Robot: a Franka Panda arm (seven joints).
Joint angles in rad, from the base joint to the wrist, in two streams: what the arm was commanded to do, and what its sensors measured. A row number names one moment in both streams.
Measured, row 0: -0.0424 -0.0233 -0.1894 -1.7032 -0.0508 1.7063 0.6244
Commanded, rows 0 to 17: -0.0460 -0.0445 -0.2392 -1.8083 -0.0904 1.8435 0.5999; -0.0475 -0.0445 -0.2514 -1.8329 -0.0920 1.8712 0.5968; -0.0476 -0.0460 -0.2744 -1.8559 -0.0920 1.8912 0.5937; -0.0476 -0.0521 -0.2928 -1.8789 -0.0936 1.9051 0.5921; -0.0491 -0.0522 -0.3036 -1.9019 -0.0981 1.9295 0.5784; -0.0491 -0.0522 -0.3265 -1.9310 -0.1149 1.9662 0.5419; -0.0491 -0.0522 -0.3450 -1.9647 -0.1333 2.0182 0.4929; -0.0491 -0.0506 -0.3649 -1.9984 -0.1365 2.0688 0.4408; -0.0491 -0.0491 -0.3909 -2.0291 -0.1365 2.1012 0.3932; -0.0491 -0.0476 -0.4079 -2.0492 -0.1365 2.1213 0.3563; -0.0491 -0.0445 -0.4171 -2.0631 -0.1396 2.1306 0.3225; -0.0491 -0.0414 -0.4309 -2.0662 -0.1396 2.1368 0.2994; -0.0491 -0.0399 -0.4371 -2.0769 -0.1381 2.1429 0.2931; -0.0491 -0.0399 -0.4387 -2.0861 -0.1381 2.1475 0.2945; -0.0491 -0.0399 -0.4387 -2.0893 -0.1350 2.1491 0.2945; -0.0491 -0.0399 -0.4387 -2.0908 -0.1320 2.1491 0.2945; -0.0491 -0.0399 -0.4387 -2.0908 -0.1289 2.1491 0.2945; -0.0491 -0.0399 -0.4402 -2.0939 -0.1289 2.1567 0.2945
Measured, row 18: -0.0541 -0.0234 -0.4390 -2.0729 -0.1199 2.1274 0.3008
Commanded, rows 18 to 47: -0.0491 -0.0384 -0.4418 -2.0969 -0.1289 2.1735 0.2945; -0.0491 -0.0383 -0.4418 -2.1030 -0.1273 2.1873 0.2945; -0.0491 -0.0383 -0.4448 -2.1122 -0.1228 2.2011 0.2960; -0.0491 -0.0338 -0.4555 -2.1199 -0.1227 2.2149 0.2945; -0.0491 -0.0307 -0.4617 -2.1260 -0.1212 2.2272 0.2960; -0.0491 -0.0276 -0.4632 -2.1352 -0.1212 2.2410 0.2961; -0.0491 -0.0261 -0.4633 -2.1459 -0.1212 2.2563 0.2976; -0.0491 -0.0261 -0.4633 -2.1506 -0.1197 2.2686 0.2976; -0.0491 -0.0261 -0.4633 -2.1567 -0.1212 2.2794 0.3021; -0.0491 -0.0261 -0.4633 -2.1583 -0.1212 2.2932 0.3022; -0.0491 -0.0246 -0.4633 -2.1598 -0.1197 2.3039 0.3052; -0.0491 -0.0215 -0.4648 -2.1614 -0.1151 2.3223 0.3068; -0.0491 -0.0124 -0.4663 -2.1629 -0.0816 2.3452 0.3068; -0.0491 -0.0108 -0.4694 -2.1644 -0.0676 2.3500 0.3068; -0.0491 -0.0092 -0.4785 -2.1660 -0.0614 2.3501 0.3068; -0.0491 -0.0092 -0.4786 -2.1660 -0.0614 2.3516 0.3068; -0.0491 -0.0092 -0.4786 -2.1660 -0.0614 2.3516 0.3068; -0.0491 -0.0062 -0.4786 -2.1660 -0.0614 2.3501 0.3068; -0.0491 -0.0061 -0.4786 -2.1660 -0.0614 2.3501 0.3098; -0.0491 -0.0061 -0.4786 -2.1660 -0.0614 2.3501 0.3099; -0.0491 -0.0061 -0.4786 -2.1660 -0.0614 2.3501 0.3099; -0.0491 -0.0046 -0.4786 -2.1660 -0.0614 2.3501 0.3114; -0.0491 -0.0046 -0.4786 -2.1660 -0.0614 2.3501 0.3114; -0.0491 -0.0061 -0.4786 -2.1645 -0.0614 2.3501 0.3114; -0.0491 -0.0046 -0.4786 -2.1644 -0.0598 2.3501 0.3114; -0.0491 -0.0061 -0.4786 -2.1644 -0.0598 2.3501 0.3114; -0.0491 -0.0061 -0.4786 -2.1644 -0.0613 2.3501 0.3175; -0.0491 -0.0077 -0.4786 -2.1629 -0.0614 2.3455 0.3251; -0.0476 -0.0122 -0.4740 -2.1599 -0.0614 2.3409 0.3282; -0.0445 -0.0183 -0.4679 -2.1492 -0.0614 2.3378 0.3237
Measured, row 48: -0.0538 -0.0115 -0.4742 -2.1593 -0.0703 2.3254 0.3101
